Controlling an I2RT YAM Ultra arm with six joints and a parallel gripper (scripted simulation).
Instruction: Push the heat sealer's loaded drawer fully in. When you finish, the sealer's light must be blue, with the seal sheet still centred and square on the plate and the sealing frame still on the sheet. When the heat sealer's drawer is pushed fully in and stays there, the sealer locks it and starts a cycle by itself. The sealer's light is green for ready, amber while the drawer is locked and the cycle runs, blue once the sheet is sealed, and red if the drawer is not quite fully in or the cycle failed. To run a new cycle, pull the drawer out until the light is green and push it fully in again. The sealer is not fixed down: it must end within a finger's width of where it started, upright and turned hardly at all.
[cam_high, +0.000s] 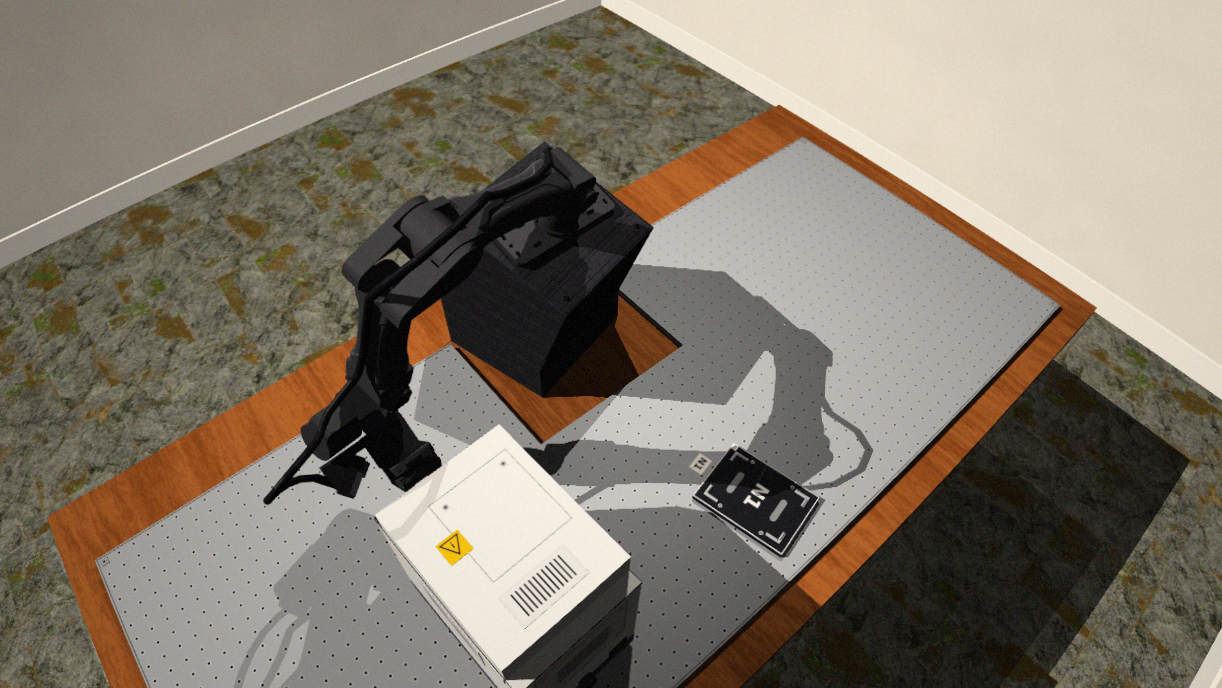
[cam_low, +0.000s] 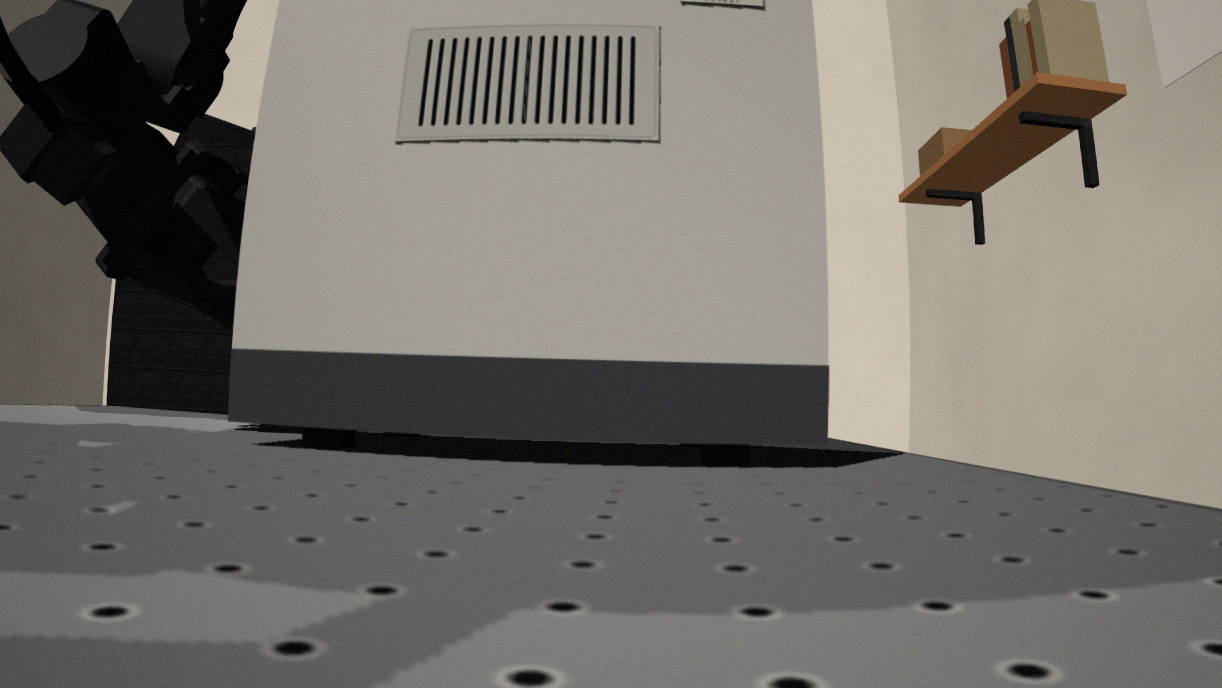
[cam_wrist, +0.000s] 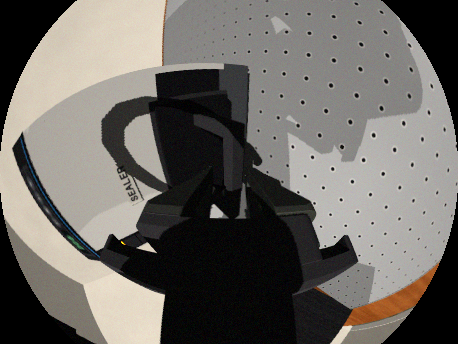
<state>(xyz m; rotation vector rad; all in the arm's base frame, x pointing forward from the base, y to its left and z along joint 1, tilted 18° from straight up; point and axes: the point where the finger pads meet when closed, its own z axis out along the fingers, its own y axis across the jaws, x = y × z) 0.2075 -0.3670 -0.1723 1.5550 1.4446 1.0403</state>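
Now: hand 110 mm short of the sealer drawer, 10 mm to the left of it and 10 mm above it.
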